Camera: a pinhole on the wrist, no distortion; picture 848 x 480 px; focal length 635.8 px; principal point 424.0 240.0 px. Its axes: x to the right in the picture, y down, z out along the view. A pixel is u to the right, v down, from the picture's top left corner.
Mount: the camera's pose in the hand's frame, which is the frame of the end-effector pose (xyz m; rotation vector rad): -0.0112 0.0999 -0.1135 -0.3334 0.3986 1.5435
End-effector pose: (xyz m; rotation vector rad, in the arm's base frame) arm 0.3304 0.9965 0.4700 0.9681 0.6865 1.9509
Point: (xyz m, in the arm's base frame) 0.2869 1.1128 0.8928
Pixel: outside the picture
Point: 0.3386 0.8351 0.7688
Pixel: 537.3 300.1
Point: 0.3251 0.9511 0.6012
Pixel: 201.5 181.7
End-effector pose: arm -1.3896 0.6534 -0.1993 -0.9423 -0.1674 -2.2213
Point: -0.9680 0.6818 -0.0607
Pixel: 304.8 421.7
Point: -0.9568 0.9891 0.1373
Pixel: outside the picture
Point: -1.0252 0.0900 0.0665
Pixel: outside the picture
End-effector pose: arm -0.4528 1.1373 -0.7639 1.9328 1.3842 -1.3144
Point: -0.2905 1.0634 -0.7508
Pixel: 563.0 417.3
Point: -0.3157 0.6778 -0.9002
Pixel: 428.1 374.3
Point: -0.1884 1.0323 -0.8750
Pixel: 795.1 40.9
